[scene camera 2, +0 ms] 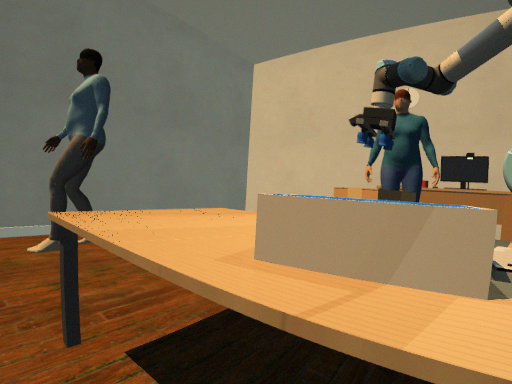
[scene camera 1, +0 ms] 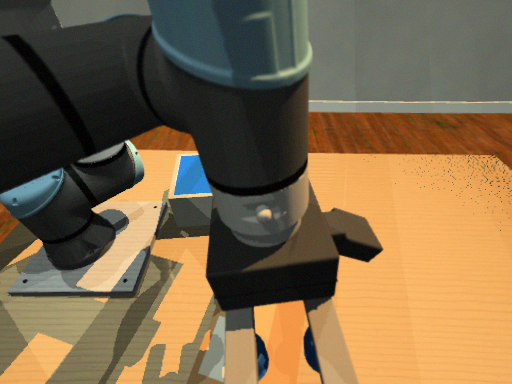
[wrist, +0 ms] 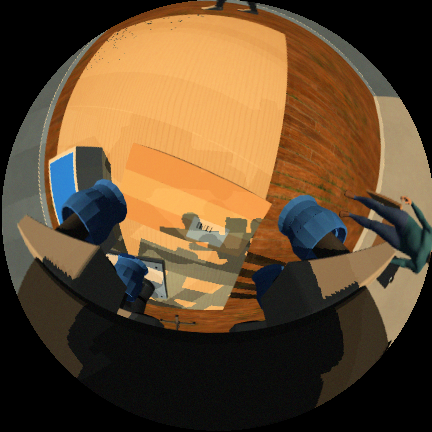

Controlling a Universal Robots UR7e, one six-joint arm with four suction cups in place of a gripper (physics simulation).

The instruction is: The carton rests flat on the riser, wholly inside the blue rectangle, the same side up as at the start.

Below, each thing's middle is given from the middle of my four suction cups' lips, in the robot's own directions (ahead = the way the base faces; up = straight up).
The carton (scene camera 1: pixel 280 326) lies 2 cm behind my suction cup, 2 cm to the left of it and 23 cm below it. The rest, counted from my suction cup: riser (scene camera 2: pixel 448 249) 5 cm behind, 44 cm to the left, 25 cm below.
